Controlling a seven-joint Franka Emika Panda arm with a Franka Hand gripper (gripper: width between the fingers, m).
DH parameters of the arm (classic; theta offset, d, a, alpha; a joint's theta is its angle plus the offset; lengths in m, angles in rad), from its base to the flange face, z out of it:
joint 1: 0 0.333 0 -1.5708
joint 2: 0 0 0 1.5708
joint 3: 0 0.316 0.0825 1.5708
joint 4: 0 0 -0.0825 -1.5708
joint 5: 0 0.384 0 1.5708
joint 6: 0 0 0.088 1.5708
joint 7: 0 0.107 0 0
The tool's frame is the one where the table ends.
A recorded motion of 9 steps. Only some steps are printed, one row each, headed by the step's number.
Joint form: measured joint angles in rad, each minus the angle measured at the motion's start. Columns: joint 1, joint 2, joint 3, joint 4, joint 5, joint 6, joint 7.
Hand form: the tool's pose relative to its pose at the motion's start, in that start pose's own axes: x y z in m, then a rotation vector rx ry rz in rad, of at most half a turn. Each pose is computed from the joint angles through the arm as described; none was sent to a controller.
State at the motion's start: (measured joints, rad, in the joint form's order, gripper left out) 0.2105 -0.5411 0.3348 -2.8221 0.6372 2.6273 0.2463
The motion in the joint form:
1: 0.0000 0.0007 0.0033 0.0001 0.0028 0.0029 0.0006
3: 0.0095 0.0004 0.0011 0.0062 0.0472 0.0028 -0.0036
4: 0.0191 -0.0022 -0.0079 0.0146 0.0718 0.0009 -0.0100
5: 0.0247 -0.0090 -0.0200 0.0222 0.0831 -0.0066 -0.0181
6: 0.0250 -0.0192 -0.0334 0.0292 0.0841 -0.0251 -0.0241
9: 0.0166 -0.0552 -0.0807 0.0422 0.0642 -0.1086 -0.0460
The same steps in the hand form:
1: -0.0004 -0.0007 0.0003 0.0009 0.0015 0.0000
3: -0.0006 -0.0041 -0.0013 0.0288 -0.0030 0.0261
4: 0.0009 -0.0074 -0.0049 0.0517 -0.0028 0.0377
5: 0.0035 -0.0092 -0.0098 0.0688 -0.0014 0.0415
6: 0.0064 -0.0095 -0.0152 0.0795 -0.0049 0.0432
9: 0.0136 -0.0032 -0.0301 0.0932 -0.0352 0.0387

